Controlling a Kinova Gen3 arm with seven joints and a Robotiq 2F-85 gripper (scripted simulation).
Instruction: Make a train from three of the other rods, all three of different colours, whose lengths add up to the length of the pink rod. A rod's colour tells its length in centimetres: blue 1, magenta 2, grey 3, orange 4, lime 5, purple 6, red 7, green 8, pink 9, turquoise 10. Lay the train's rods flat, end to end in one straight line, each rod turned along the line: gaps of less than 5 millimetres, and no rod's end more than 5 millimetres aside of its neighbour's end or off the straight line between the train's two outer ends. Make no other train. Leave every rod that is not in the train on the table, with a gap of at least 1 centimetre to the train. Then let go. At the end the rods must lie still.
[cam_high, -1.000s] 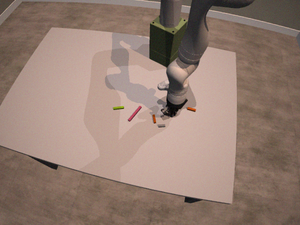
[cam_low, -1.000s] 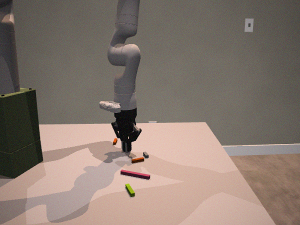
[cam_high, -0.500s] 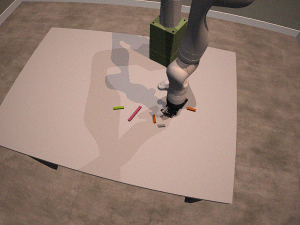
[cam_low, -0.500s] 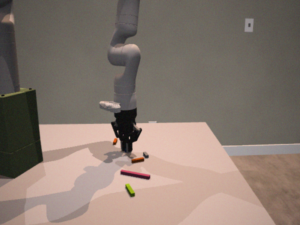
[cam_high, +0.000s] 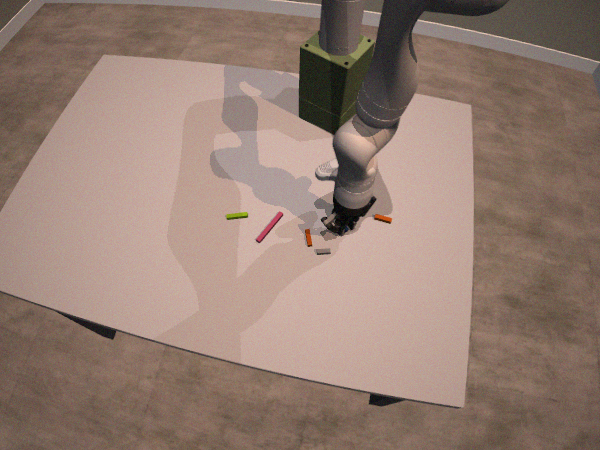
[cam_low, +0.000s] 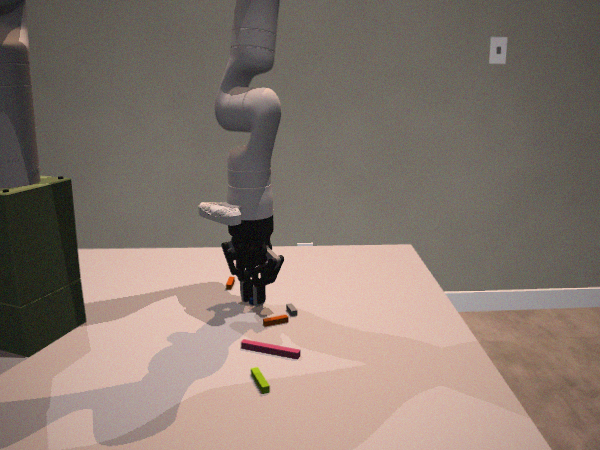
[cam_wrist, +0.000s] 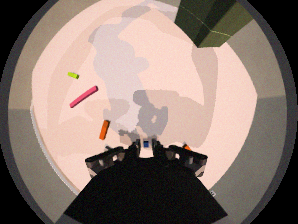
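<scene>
My gripper is now 2 cm above the blue rod. Round my hand: grey rod: 6 cm ahead, 5 cm to the right, 2 cm below; pink rod: 17 cm to the right, 2 cm below, 1 cm ahead; lime rod: 25 cm to the right, 2 cm below, 2 cm behind.
</scene>
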